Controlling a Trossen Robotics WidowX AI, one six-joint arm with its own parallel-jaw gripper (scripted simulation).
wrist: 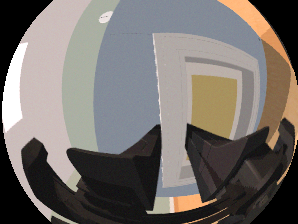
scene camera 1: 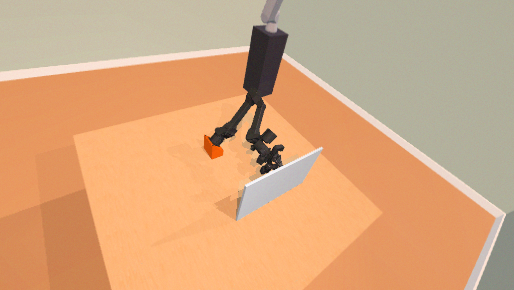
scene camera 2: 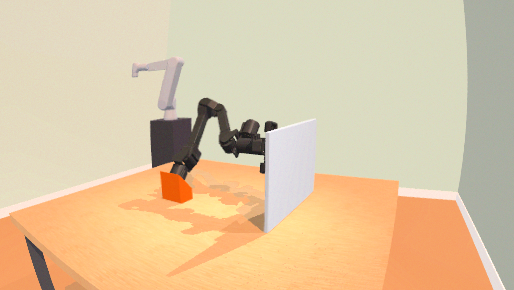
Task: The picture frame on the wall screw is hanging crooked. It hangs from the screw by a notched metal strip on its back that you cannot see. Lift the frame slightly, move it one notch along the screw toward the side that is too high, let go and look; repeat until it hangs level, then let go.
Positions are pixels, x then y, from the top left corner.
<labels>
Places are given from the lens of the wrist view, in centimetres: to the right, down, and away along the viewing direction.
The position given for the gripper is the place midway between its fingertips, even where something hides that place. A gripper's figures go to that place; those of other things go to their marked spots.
gripper [wrist: 171, 128]: 2, 2, 9
picture frame [wrist: 205, 82]: 5, -3, 8
wall panel [wrist: 125, 101]: -3, -1, 10
</labels>
